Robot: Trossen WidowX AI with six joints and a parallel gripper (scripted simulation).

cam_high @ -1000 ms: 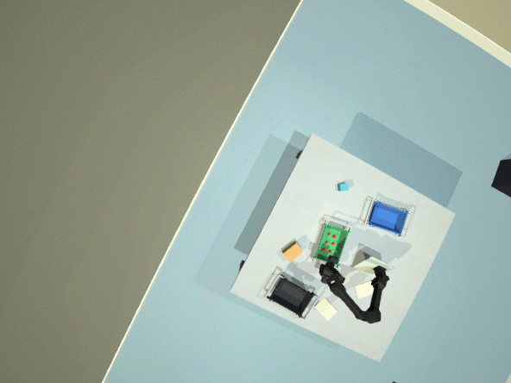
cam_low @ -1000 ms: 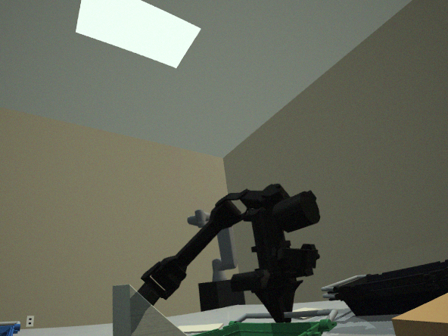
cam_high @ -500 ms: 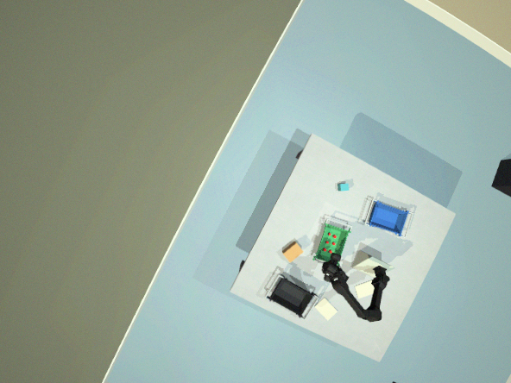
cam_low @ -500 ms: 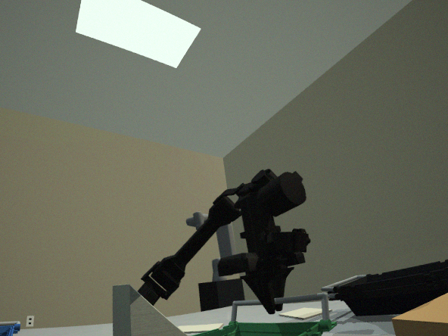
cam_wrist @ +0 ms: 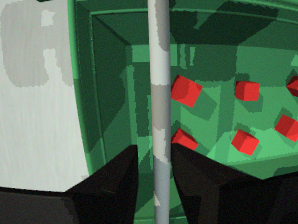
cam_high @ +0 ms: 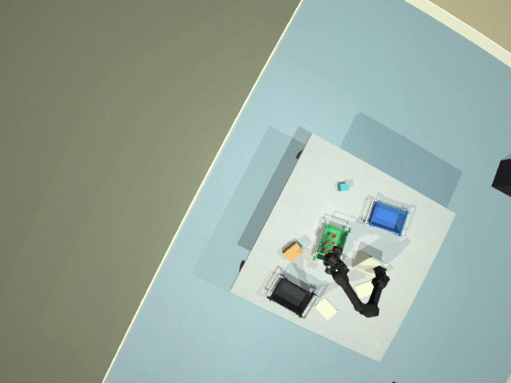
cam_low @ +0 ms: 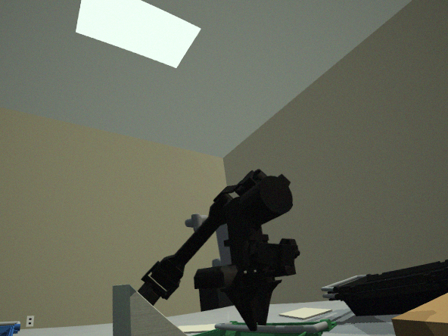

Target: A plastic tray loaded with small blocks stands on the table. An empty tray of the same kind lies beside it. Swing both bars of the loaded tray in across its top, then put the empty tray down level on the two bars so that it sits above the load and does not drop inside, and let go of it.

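My gripper tip is 300 mm past the blue tray, 420 mm to the left of it and 20 mm above it. The rest, counted from my gripper tip: orange block: 240 mm ahead, 80 mm to the left, 30 mm below; then cyan block: 90 mm ahead, 490 mm to the right, 40 mm below.
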